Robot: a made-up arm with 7 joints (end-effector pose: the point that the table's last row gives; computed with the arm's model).
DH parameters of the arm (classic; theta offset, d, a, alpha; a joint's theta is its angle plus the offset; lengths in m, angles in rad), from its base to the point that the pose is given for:
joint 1: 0 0.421 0 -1.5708
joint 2: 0 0 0 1.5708
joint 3: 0 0.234 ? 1.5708
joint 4: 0 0 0.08 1.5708
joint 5: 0 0.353 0 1.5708
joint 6: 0 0 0.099 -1.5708
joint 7: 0 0.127 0 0
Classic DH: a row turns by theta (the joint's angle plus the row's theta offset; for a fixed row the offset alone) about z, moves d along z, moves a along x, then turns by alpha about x.
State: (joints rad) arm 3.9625 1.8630 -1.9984 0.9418 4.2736 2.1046 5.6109
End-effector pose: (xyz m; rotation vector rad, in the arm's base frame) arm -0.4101 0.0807 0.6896 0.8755 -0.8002 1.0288
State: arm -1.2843 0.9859 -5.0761 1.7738 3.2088 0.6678 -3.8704
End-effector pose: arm 0.6258 -0.2915 0.4868 1.6407 -0.7922 2.1858
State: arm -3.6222 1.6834 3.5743 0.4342 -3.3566 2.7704 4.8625
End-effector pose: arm -0.0172 0.2170 0.7390 0.2573 -1.8636 -0.9336
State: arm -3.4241 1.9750 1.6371 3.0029 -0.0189 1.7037 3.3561
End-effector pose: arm -0.6345 -0.0087 0.1719 1.3650 -0.4533 0.4475
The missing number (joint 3, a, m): 0.067
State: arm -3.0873 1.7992 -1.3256 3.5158 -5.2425 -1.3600 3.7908
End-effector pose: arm -0.4585 -0.1684 0.4816 0.4299 0.2180 -2.0497
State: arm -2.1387 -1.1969 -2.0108 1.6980 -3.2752 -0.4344 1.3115
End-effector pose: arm -0.2144 0.4864 0.2903 0.2420 -2.1894 -0.6303
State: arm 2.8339 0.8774 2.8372 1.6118 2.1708 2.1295 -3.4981
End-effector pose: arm -0.0346 0.0083 1.0346 -1.3599 1.0533 1.4575
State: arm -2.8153 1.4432 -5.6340 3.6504 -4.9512 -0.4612 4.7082
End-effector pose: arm -0.5840 0.0734 0.5947 -0.6934 -1.1232 0.2106
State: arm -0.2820 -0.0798 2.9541 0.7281 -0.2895 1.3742 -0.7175
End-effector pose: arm -0.3027 0.1897 0.2587 -0.4836 2.3371 -0.2297
